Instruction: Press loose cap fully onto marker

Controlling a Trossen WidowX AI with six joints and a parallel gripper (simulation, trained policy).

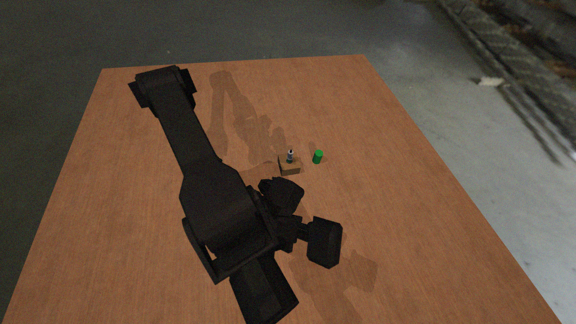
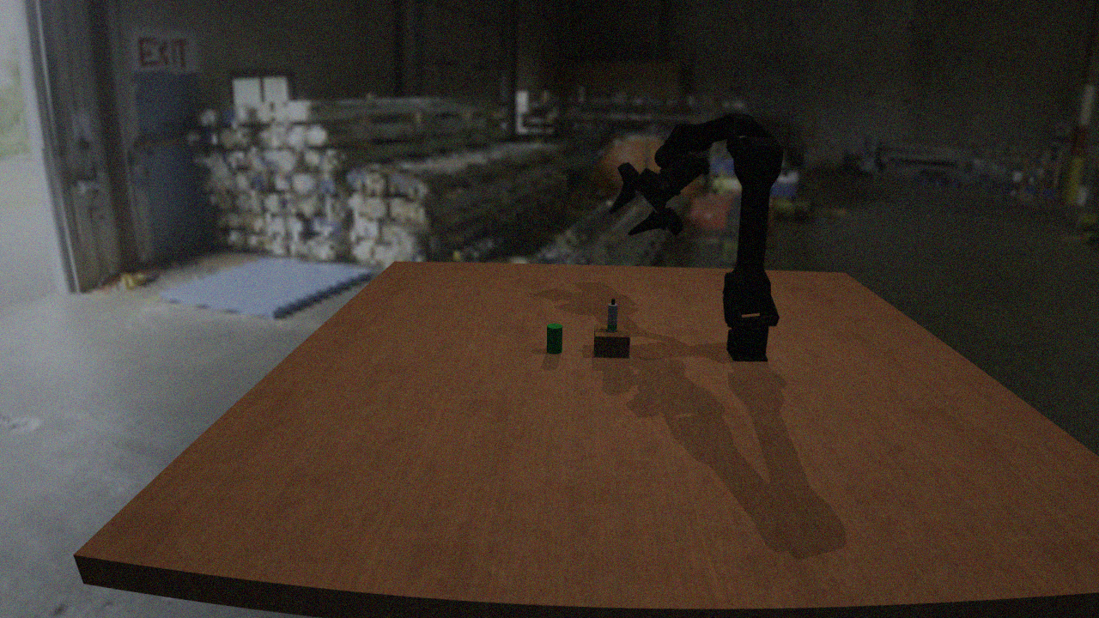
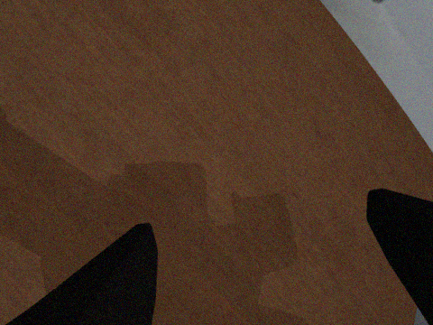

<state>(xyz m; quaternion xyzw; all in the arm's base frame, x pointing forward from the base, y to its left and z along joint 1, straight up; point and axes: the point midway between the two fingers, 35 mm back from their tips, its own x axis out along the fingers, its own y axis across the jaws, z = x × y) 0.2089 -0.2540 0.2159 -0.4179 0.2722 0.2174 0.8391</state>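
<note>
Right now the green cap is 12 cm ahead of my gripper tip, 26 cm to the left of it and 17 cm below it. From my gripper tip the other things lie so: holder block 2 cm ahead, 25 cm to the left, 17 cm below.
</note>
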